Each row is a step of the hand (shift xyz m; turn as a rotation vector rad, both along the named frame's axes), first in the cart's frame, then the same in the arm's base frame.
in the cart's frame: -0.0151 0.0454 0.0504 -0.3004 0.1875 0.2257
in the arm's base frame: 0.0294 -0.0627 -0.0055 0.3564 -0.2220 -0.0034
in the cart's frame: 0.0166 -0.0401 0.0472 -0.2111 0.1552 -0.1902
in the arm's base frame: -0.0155 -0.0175 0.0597 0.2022 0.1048 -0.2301
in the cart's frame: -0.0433 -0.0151 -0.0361 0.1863 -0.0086 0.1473
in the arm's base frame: 0.0345 0.0464 -0.0079 -0.1613 -0.1507 0.0881
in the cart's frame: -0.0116 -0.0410 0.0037 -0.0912 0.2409 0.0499
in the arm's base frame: 0.0054 0.0233 0.0354 0.1344 -0.1593 -0.1593
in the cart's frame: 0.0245 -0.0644 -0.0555 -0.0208 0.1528 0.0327
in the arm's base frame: -0.0423 0.0757 0.0173 0.0493 -0.1098 -0.1018
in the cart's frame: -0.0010 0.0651 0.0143 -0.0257 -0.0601 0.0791
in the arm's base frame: 0.0134 -0.0487 -0.0435 0.0274 -0.0219 0.0964
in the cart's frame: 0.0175 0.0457 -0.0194 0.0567 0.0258 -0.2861
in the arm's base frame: -0.0128 -0.0149 -0.0488 -0.0939 0.1980 -0.1942
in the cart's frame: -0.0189 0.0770 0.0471 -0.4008 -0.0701 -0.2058
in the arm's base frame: 0.0376 -0.0776 -0.0327 0.3496 0.2881 -0.0521
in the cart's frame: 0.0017 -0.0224 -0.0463 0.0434 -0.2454 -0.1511
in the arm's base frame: -0.0121 0.0490 -0.0099 -0.1036 0.2517 0.1041
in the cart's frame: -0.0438 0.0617 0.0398 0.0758 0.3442 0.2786
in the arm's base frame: 0.0584 -0.0577 -0.0239 0.0218 -0.4347 -0.1112
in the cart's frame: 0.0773 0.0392 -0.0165 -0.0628 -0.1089 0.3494
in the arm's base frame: -0.0717 -0.0262 -0.0441 0.0962 -0.1984 0.2988
